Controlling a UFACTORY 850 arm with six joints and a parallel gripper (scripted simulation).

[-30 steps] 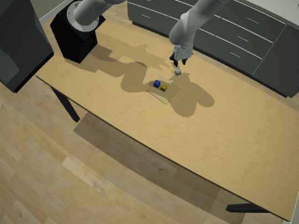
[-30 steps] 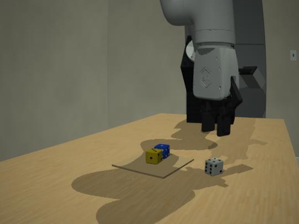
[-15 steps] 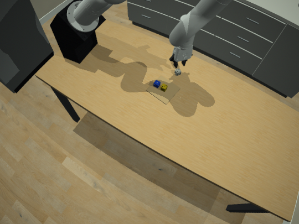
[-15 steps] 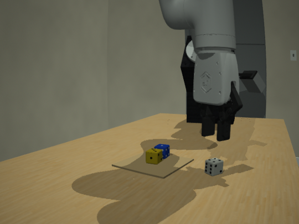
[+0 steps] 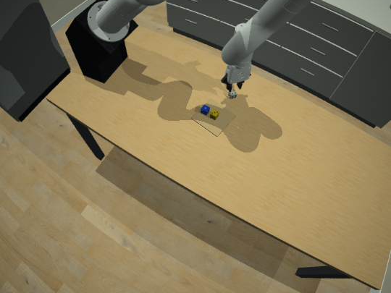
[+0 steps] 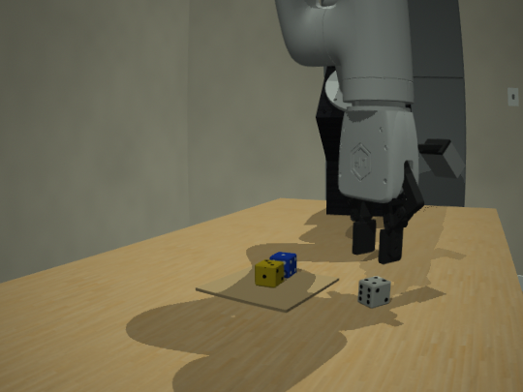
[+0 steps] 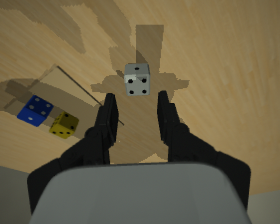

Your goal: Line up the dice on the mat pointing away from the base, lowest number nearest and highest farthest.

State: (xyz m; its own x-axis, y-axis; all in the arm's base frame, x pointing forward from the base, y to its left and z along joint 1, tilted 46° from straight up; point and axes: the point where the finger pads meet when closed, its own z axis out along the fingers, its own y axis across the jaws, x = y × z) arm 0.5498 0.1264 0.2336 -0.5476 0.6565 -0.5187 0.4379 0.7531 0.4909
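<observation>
Right now my hand is 60 mm above the white die. The rest, counted from my hand: tan mat 20 mm behind, 150 mm to the right, 80 mm below; then blue die 60 mm behind, 150 mm to the right, 60 mm below; then yellow die 20 mm behind, 150 mm to the right, 60 mm below.
</observation>
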